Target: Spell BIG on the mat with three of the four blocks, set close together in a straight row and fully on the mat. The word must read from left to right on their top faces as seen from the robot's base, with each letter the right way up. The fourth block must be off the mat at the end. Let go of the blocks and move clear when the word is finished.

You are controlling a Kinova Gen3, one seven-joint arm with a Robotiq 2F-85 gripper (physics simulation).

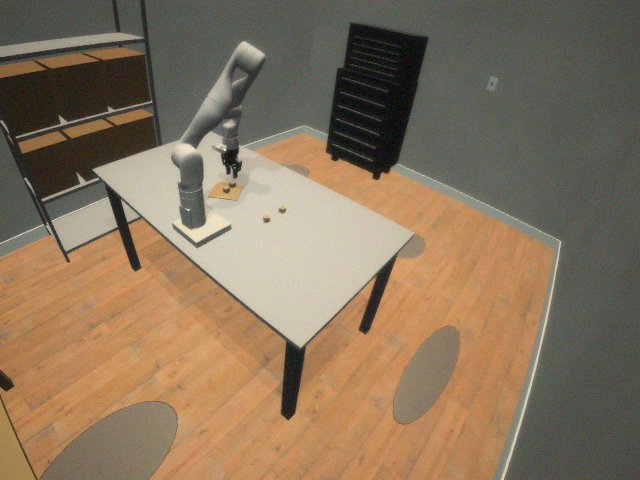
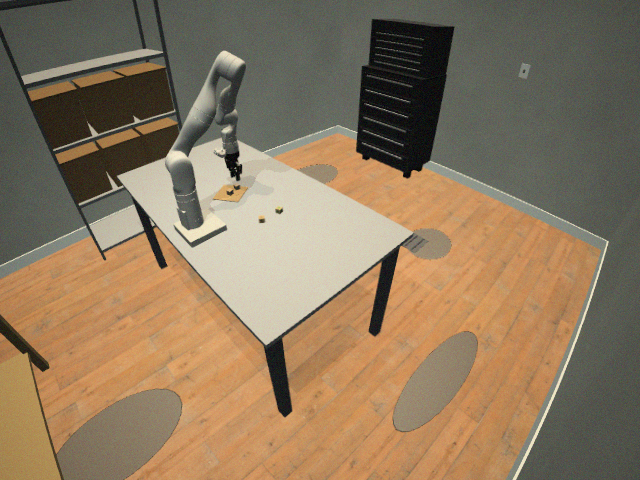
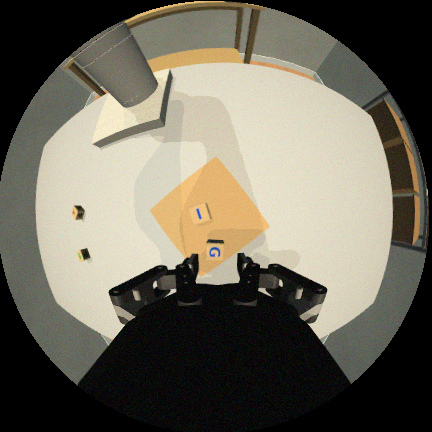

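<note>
The tan mat (image 1: 232, 195) (image 2: 237, 196) (image 3: 232, 190) lies on the table. A block with a blue I (image 1: 225, 189) (image 2: 230, 191) (image 3: 200, 214) on top stands near its middle. A block with a blue G (image 1: 232, 184) (image 2: 236, 187) (image 3: 215, 250) on top stands near the mat's far corner from the base, with a gap between them. My gripper (image 1: 232, 174) (image 2: 236, 178) (image 3: 217, 260) is open, above and close to the G block. One block (image 1: 266, 218) (image 2: 261, 219) (image 3: 78, 212) and another block (image 1: 282, 208) (image 2: 279, 210) (image 3: 83, 255) with a green mark stand off the mat; their top letters are unreadable.
The arm's square base plate (image 1: 214, 229) (image 2: 211, 228) (image 3: 112, 120) stands at the table's near edge, beside the mat. The grey-white table (image 1: 310, 258) (image 2: 299, 258) (image 3: 310, 150) carries everything. A shelf rack and a black drawer cabinet (image 1: 361, 108) (image 2: 395, 108) stand beyond the table.
</note>
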